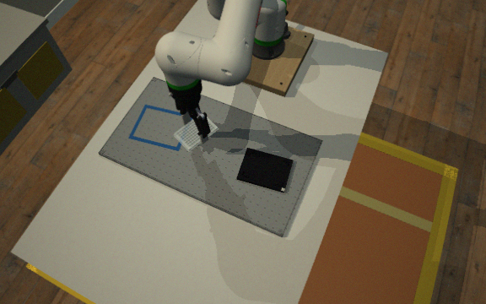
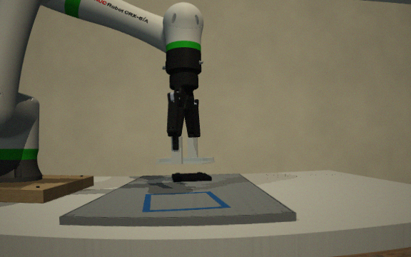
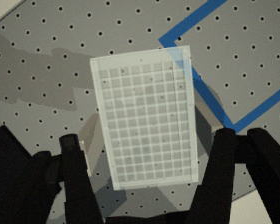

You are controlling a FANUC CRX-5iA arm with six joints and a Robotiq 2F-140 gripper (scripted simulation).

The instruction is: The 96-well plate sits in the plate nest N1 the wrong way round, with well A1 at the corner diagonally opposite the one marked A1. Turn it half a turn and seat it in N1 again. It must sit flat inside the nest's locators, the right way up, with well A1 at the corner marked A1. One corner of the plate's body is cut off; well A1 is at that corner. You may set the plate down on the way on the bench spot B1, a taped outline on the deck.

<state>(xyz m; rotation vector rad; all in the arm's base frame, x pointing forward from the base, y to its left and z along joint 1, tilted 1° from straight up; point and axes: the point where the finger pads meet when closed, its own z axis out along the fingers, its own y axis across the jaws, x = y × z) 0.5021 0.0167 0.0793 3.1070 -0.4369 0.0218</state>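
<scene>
Now: hand 34 cm to the right of the A1 mark, 8 cm above it and 1 cm short of it. Also, from my hand: 96-well plate 2 cm below.
</scene>
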